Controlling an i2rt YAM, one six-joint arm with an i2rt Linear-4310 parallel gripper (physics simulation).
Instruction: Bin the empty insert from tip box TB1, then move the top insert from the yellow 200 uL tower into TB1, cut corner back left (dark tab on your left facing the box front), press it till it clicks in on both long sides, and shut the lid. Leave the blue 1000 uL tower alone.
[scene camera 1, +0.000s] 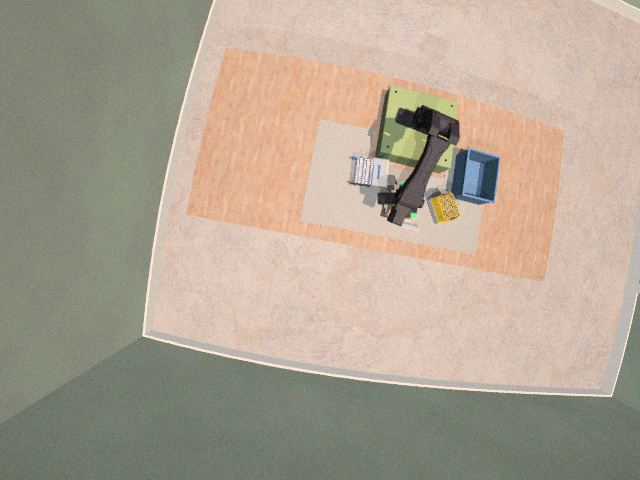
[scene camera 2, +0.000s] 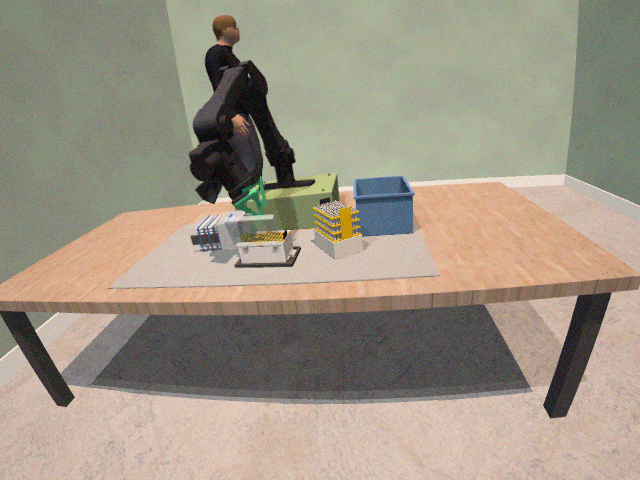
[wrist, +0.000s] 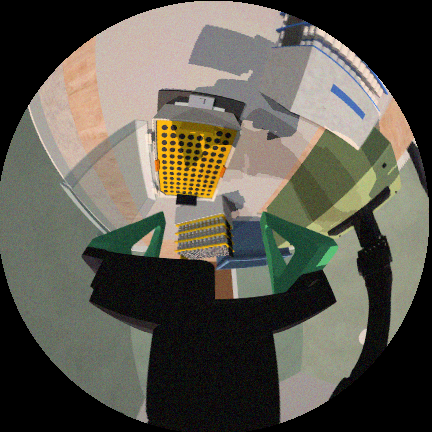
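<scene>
Tip box TB1 (scene camera 2: 263, 253) (wrist: 200, 112) stands open. Its clear lid (scene camera 2: 258, 222) (wrist: 107, 160) is raised. A yellow insert with dark round holes (wrist: 192, 160) (scene camera 2: 265, 237) lies in the box; orange clips show on both long sides, but its cut corner and seating are unclear. A black block (wrist: 186, 199) shows at one short end. The yellow 200 uL tower (scene camera 1: 445, 208) (scene camera 2: 338, 223) (wrist: 204, 234) stands beside it with several inserts. The blue 1000 uL tower (scene camera 1: 364, 171) (scene camera 2: 211, 233) (wrist: 332, 92) stands on the other side. My green gripper (scene camera 2: 256, 210) (wrist: 212, 216) is open and empty, above and behind TB1.
The blue bin (scene camera 1: 476, 176) (scene camera 2: 384, 215) (wrist: 247, 236) stands beyond the yellow tower. The green arm base (scene camera 1: 408, 144) (scene camera 2: 302, 206) (wrist: 320, 175) is behind the boxes. A grey mat (scene camera 1: 330, 206) (scene camera 2: 170, 273) lies under them. A person (scene camera 2: 222, 51) in black stands behind the table.
</scene>
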